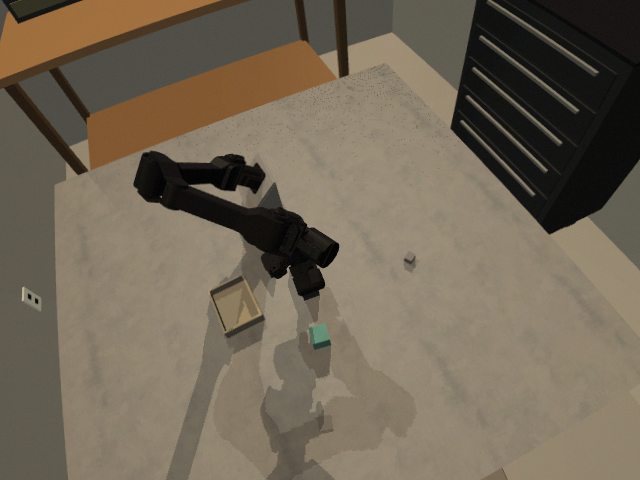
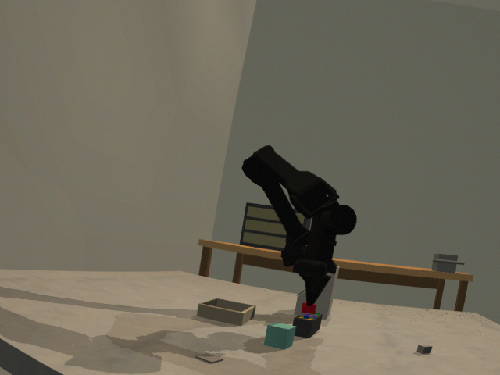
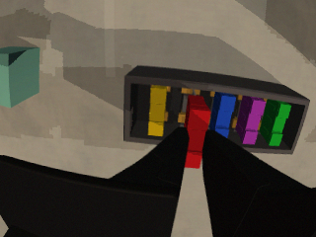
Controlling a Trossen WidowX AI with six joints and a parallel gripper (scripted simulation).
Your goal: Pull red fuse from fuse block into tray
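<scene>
Right now the blue fuse is 4 cm below my gripper tip and 2 cm behind it. Round my gripper tip: purple fuse (4 cm below, 4 cm behind, 1 cm to the left); then green fuse (6 cm behind, 4 cm below, 1 cm to the left); then red fuse (1 cm below).
</scene>
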